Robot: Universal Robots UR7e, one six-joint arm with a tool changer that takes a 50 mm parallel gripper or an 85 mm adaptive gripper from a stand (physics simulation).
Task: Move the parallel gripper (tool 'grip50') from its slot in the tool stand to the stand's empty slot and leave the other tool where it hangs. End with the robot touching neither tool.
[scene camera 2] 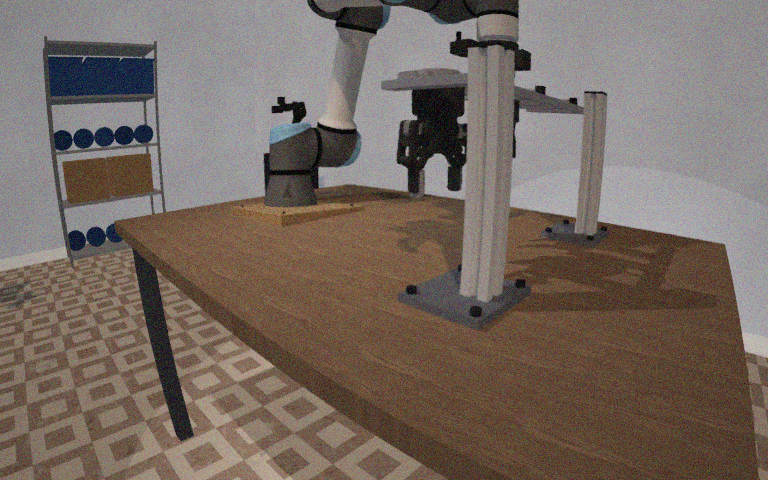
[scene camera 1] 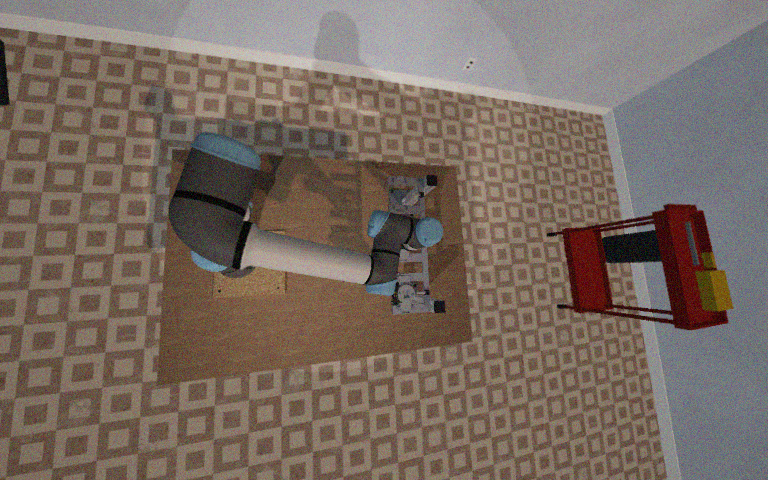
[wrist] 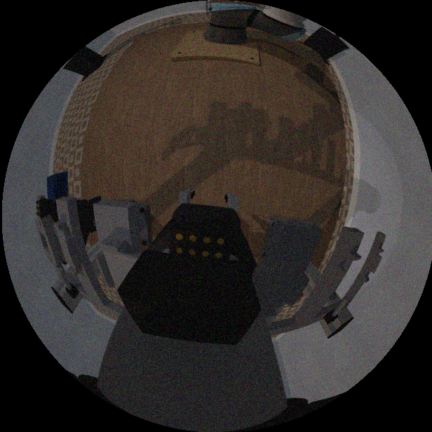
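Where they show: arm's base, origin of the base link: [scene camera 2: 290, 204].
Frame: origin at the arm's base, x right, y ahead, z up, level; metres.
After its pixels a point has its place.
The arm's wrist [scene camera 1: 416, 229] {z 0.509, x 0.086, y 0.574 m} stands over the middle slot of the tool stand [scene camera 1: 431, 180] {z 0.305, x -0.101, y 0.772 m} [scene camera 2: 489, 169] {z 0.161, x 0.370, y 0.683 m}. In the wrist view the parallel gripper [wrist: 208, 197] shows below the dark changer body, with gold contacts and two fingers apart, so it is open. Whether the changer is joined to it cannot be told. The near post mostly hides it in scene view 2. The adaptive gripper [scene camera 2: 437, 110] [scene camera 1: 406, 291] hangs in the near end slot, its fingers apart; part of it [wrist: 47, 206] shows at the left of the wrist view. The far end slot [scene camera 1: 406, 182] {z 0.275, x -0.118, y 0.685 m} holds no tool.
The stand's two posts rise from bolted feet on the wooden table [scene camera 1: 317, 333] {z -0.011, x 0.381, y 0.238 m} [scene camera 2: 339, 316] {z -0.011, x 0.474, y 0.547 m}. The arm base stands on a light board [scene camera 1: 249, 285] {z 0.008, x 0.114, y 0.024 m} [scene camera 2: 283, 215] {z 0.014, x 0.173, y 0.150 m}. A shelf rack [scene camera 2: 100, 48] stands by the wall. A red cart-like machine [scene camera 1: 589, 268] stands beyond the table.
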